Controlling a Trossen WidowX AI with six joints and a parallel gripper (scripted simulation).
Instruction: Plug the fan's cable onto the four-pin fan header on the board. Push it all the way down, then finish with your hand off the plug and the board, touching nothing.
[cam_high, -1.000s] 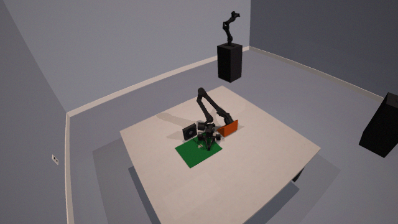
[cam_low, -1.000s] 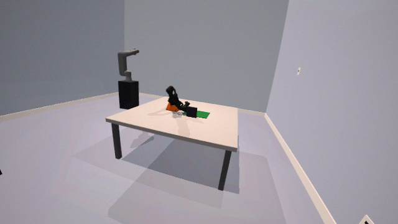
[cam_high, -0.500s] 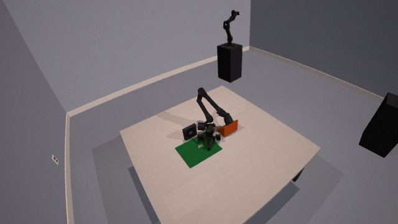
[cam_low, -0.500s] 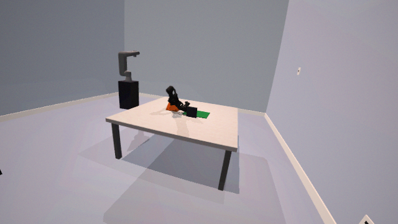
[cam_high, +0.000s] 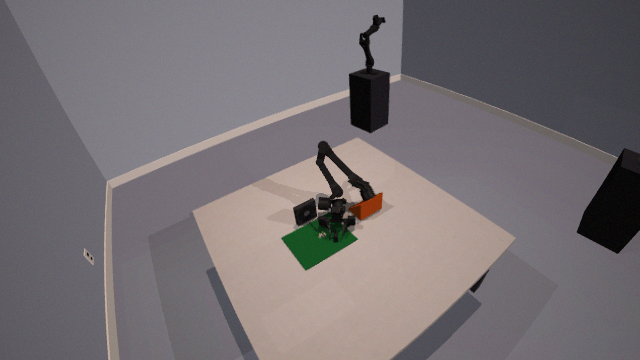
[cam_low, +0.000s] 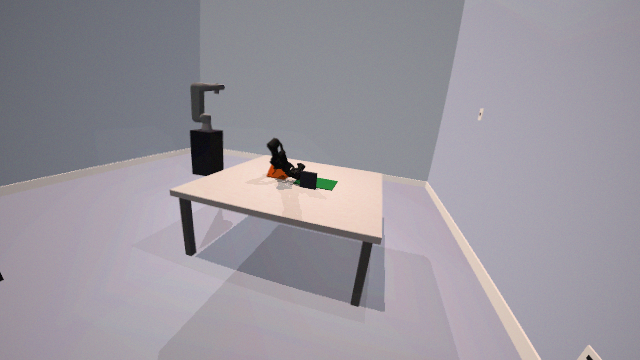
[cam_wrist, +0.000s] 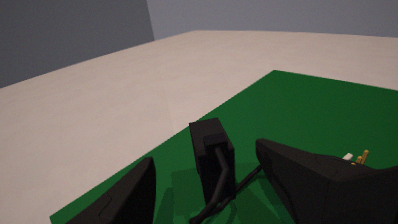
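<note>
My gripper tip is 10 mm above the black plug. The rest, counted from my gripper tip: green board 60 mm ahead, 60 mm to the right, 50 mm below; black fan 30 mm ahead, 210 mm to the right, 30 mm above.
</note>
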